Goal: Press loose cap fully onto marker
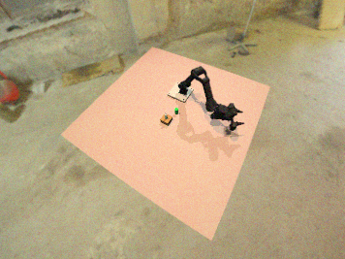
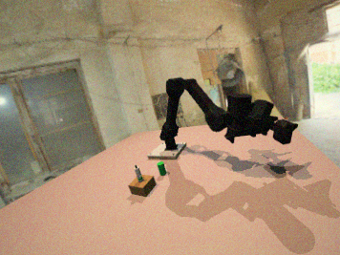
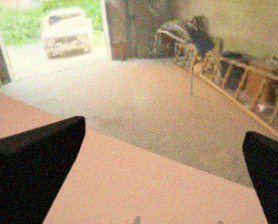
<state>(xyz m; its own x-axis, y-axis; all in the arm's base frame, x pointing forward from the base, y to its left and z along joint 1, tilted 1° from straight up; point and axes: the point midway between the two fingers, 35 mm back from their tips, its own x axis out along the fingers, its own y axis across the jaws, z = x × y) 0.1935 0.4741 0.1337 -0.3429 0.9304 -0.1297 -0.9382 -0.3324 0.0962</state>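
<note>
The green marker cap is 480 mm to the right of my gripper tip, 110 mm below it and 40 mm ahead of it.
</note>
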